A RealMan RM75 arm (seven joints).
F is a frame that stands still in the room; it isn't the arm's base.
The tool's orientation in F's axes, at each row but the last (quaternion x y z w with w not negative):
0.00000, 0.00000, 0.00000, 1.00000
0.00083, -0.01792, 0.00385, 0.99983
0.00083, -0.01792, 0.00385, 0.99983
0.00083, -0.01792, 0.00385, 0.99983
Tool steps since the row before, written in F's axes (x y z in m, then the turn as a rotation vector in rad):
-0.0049, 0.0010, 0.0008, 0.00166, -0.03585, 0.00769
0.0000, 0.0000, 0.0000, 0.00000, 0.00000, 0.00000
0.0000, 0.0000, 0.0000, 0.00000, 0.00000, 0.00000
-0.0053, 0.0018, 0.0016, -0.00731, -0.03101, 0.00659
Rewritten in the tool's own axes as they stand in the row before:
-0.0049, 0.0010, 0.0008, 0.00166, -0.03585, 0.00769
0.0000, 0.0000, 0.0000, 0.00000, 0.00000, 0.00000
0.0000, 0.0000, 0.0000, 0.00000, 0.00000, 0.00000
-0.0052, 0.0018, 0.0018, -0.00731, -0.03094, 0.00690

